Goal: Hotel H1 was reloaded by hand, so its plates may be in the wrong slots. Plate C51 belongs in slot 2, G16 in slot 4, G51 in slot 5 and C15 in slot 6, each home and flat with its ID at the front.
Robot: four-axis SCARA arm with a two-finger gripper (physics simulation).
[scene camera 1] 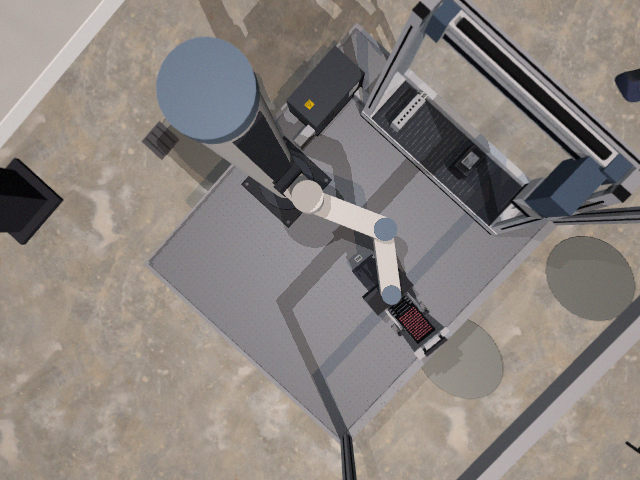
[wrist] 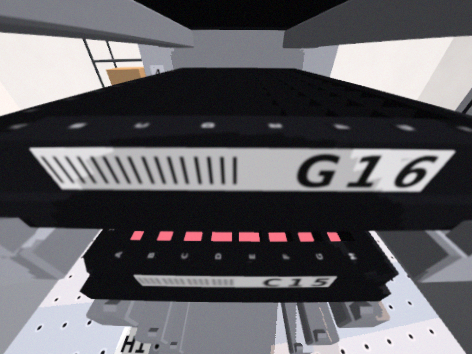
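Frame: origin at the arm's base, x ahead, y left, z up, level; centimetres.
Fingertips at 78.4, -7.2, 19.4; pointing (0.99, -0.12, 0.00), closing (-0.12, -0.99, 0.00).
Pixels of each thing's top centre, then the offset from my fingertips to it, as dx, dy, dz. "*": a spot on its surface instead. Level surfaces: height alone.
- Plate C15, middle of its top: [wrist: 236,151] -2.4, +0.3, -0.3
- Plate G16, middle of its top: [wrist: 238,77] -2.4, +0.2, +3.2
- hotel H1, surface spot: [wrist: 237,47] * +4.0, -0.6, +4.4
- pink-welled top plate, middle of its top: [scene camera 1: 415,323] -2.4, +0.2, +10.3
- dark device, middle of its top: [scene camera 1: 375,278] -19.5, +2.3, -11.1
- dark box with a yellow label, surface spot: [scene camera 1: 326,88] * -89.5, +46.8, -6.6
- grey table, its level: dz -18.1
Plate C15 [wrist: 235,266], black with pink wells, is level between the gripper's fingers, ID towards the wrist camera. My gripper [scene camera 1: 403,308] is shut on it; G16 and the arm hide most of the fingers. Plate G16 [wrist: 240,207], black, ID also facing the camera, lies level above C15 in hotel H1 [scene camera 1: 443,333] [wrist: 237,47]; its slot number cannot be told for sure. A dark underside shows above G16. In the scene view a pink-welled top plate [scene camera 1: 416,322] lies in the hotel; its ID is unreadable. C51 and G51 cannot be identified.
A dark device [scene camera 1: 364,273] stands behind the gripper beside the arm. A dark box with a yellow label [scene camera 1: 326,88] and a large framed enclosure [scene camera 1: 439,178] stand at the back and right. The hotel is near the edge of the grey table [scene camera 1: 222,258].
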